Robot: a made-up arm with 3 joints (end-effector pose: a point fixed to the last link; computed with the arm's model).
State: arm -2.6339 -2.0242 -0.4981
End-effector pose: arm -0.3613 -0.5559 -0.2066 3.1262 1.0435 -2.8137
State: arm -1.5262 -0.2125 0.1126
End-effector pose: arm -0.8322 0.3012 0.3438 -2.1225 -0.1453 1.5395
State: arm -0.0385 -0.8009 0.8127
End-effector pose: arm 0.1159 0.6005 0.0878 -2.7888 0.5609 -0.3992
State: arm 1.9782 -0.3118 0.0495
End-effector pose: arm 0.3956 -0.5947 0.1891 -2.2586 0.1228 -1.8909
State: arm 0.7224 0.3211 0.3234
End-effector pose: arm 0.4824 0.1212 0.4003 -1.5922 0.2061 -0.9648
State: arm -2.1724 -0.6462 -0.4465
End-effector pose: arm -0.9131 -0.3576 0.1930 -2.5827 -0.2271 2.7940
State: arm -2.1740 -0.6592 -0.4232
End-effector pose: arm -0.9145 -0.3544 0.1856 -2.5873 -0.2044 2.7801
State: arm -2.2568 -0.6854 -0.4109
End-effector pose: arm -0.8855 -0.4155 0.1653 -2.6047 -0.1659 2.8615
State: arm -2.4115 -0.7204 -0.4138
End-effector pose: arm -0.8144 -0.5267 0.1365 -2.6285 -0.1172 3.0298
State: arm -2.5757 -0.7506 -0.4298
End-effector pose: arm -0.7179 -0.6326 0.1119 -2.6449 -0.0761 -3.0669
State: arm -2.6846 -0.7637 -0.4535
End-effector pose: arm -0.6423 -0.6949 0.1010 -2.6490 -0.0604 -2.9340
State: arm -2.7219 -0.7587 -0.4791
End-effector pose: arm -0.6125 -0.7166 0.1030 -2.6450 -0.0711 -2.8761
